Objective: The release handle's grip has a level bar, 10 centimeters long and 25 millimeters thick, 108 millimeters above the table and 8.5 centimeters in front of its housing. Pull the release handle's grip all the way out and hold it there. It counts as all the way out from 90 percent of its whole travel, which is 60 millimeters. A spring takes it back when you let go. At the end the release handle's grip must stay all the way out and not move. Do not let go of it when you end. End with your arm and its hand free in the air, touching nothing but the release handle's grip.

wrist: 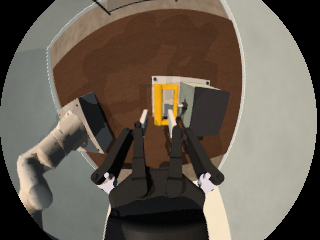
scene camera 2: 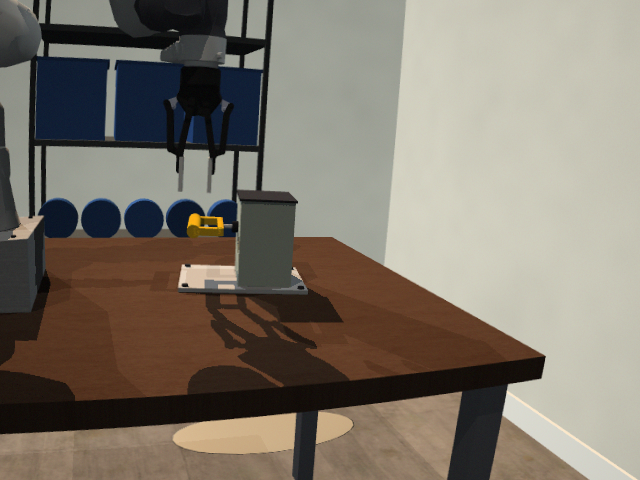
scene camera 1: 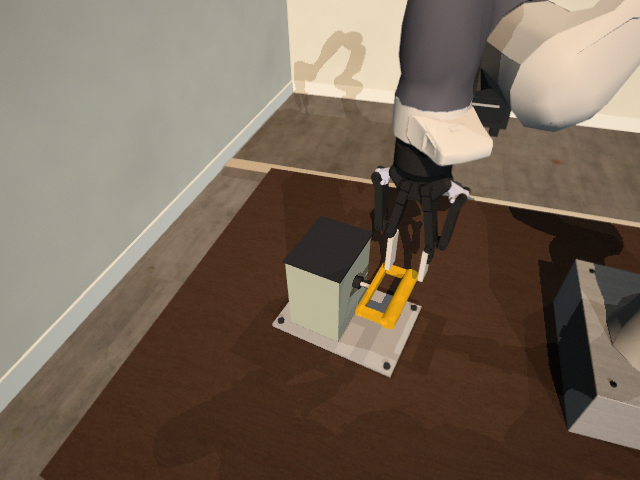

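Labels:
Scene camera 2 shows my gripper (pixel 194 191); the wrist view and scene camera 1 show it too. For the gripper, (wrist: pixel 105 177) and (scene camera 1: pixel 453 199) are the same spot.

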